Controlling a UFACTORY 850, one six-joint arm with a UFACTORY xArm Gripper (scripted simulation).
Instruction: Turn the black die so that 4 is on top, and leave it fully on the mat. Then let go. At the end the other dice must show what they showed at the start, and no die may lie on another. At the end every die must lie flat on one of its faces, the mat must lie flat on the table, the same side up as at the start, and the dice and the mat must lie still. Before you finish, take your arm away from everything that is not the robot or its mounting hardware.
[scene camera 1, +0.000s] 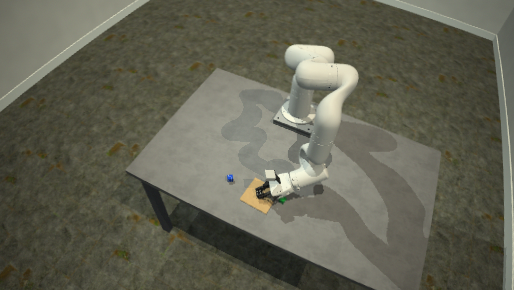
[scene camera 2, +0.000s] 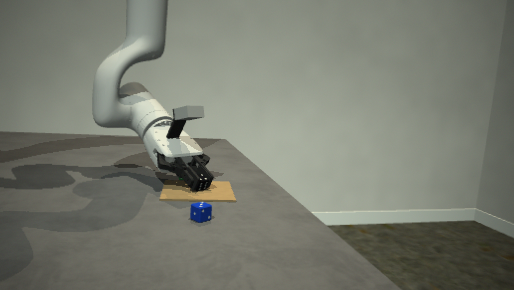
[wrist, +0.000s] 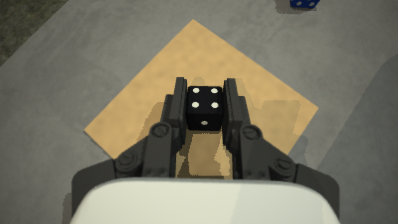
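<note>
A tan mat (scene camera 2: 173, 190) is there for me to see, and I find the mat (wrist: 204, 59) from my wrist as well. I can also see a black die (wrist: 205, 109). As for myself, my gripper (scene camera 1: 256, 193) is visible, and the wrist gives me a sight of the gripper (wrist: 204, 92) too.
</note>
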